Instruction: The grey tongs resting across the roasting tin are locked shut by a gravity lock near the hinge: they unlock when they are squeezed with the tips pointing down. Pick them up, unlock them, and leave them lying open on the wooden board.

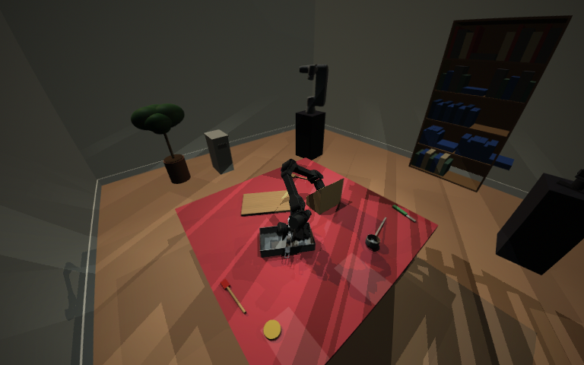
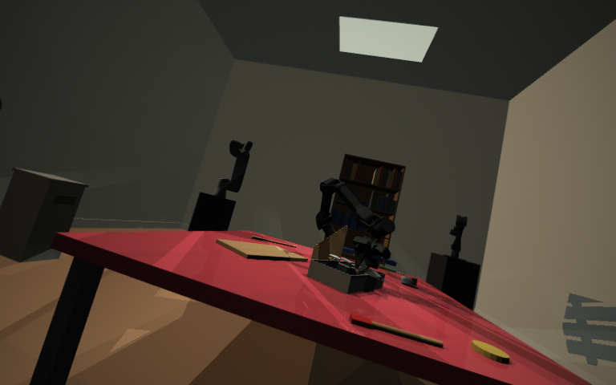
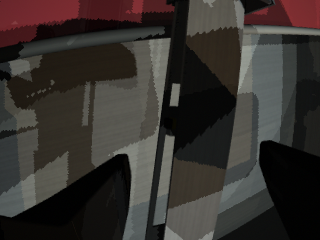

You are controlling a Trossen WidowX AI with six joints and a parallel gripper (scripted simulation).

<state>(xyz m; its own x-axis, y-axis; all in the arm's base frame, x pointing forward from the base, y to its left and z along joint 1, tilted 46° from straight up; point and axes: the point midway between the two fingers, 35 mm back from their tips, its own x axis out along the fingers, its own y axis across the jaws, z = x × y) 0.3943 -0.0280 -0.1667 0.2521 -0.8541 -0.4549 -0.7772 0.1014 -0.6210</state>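
The roasting tin lies 2 cm behind my gripper tip, 3 cm to the right of it and 2 cm below it. Also, from my gripper tip: red-headed spatula (37 cm ahead, 5 cm below); then wooden board (18 cm behind, 40 cm to the right, 4 cm below).
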